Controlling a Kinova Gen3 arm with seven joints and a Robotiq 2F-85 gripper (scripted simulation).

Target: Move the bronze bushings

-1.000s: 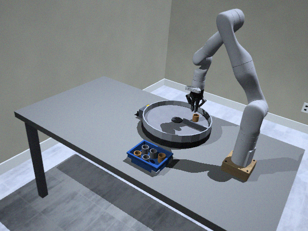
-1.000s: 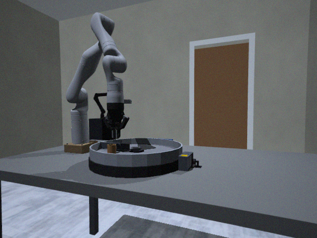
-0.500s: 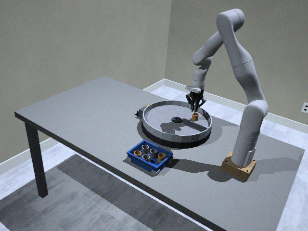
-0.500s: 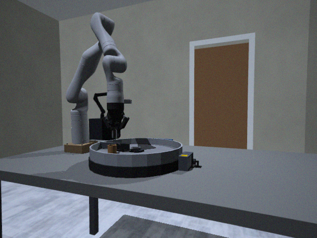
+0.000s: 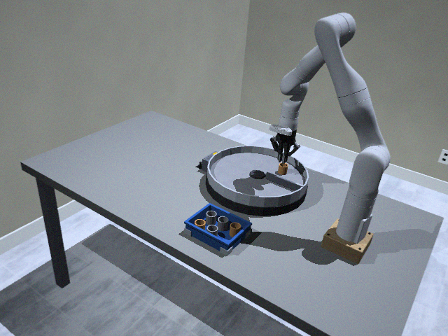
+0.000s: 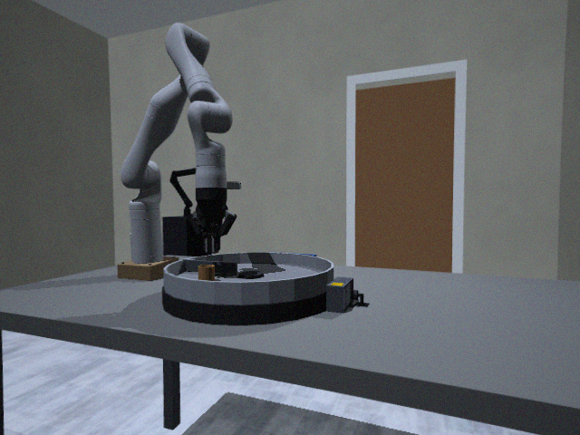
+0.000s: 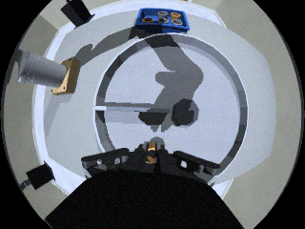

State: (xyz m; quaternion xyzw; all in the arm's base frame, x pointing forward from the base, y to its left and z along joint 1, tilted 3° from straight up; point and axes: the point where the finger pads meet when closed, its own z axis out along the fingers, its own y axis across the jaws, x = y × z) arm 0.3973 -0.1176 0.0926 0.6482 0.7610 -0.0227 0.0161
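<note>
My gripper is now 6 cm short of the turntable disc, 7 cm to the right of it and 8 cm above it.
</note>
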